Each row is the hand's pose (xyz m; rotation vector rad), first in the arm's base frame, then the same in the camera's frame.
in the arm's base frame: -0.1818 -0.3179 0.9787 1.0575 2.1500 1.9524
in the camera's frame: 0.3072 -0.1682 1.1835 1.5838 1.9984 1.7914
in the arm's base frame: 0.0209 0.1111 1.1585 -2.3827 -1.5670 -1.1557
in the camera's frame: 0.6507 0.1889 1.2928 -2.6591 -1.2039 -0.8291
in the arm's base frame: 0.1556 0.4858 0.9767 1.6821 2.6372 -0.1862
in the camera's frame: 0.8236 0.5251 1.0722 -1.8365 -2.2244 0.3714
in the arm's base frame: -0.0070 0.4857 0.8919 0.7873 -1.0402 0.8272
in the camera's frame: 0.6500 0.5691 1.0326 0.7290 -0.8843 0.4859
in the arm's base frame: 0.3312 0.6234 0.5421 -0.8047 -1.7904 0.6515
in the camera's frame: 0.9097 0.6319 0.6034 -0.8820 -1.4214 0.5540
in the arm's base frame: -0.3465 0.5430 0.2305 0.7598 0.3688 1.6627
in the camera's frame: 0.1769 0.7359 0.4809 0.9937 0.4320 1.3271
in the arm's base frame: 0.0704 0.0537 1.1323 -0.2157 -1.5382 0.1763
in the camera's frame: 0.6756 0.1221 1.2562 -0.3669 -1.2351 -0.0041
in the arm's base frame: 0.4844 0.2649 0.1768 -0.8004 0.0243 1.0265
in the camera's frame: 0.8681 0.2615 0.2206 -0.6317 0.3418 0.8815
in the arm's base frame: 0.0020 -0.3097 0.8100 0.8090 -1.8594 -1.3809
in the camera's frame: 0.4372 -0.1994 0.9727 0.3756 -1.7933 -1.5675
